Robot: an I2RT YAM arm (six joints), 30 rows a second.
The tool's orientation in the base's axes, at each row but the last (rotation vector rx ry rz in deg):
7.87, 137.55, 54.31
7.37, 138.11, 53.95
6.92, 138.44, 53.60
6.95, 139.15, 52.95
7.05, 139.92, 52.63
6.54, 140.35, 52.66
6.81, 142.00, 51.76
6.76, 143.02, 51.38
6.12, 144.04, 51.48
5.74, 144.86, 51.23
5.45, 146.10, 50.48
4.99, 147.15, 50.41
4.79, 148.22, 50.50
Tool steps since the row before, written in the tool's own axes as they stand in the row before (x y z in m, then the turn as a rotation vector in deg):
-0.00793, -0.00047, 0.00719, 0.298, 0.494, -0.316
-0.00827, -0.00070, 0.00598, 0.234, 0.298, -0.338
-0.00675, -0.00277, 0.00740, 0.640, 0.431, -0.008
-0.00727, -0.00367, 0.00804, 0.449, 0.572, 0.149
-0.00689, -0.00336, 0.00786, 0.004, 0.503, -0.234
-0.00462, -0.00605, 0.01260, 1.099, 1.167, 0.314
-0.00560, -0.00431, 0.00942, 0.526, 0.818, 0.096
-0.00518, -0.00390, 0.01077, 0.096, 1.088, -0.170
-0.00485, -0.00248, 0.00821, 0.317, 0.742, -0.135
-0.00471, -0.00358, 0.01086, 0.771, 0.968, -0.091
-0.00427, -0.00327, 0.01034, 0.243, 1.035, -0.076
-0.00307, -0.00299, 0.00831, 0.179, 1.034, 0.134
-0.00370, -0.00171, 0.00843, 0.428, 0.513, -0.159
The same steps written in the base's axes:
0.01053, 0.00171, -0.00102, -0.469, 0.263, 0.379
0.01019, 0.00078, -0.00034, -0.405, 0.085, 0.294
0.00985, 0.00053, -0.00326, -0.594, 0.492, -0.007
0.01069, 0.00005, -0.00409, -0.365, 0.642, 0.071
0.01019, 0.00027, -0.00407, -0.169, 0.248, 0.466
0.01083, 0.00165, -0.00983, -0.908, 1.356, 0.059
0.00978, 0.00076, -0.00652, -0.483, 0.819, 0.226
0.00991, 0.00195, -0.00749, -0.250, 0.775, 0.748
0.00822, 0.00174, -0.00515, -0.403, 0.573, 0.422
0.00928, 0.00246, -0.00779, -0.808, 0.874, 0.352
0.00850, 0.00245, -0.00759, -0.330, 0.829, 0.583
0.00642, 0.00178, -0.00656, -0.186, 0.936, 0.457
0.00683, 0.00279, -0.00576, -0.492, 0.397, 0.268

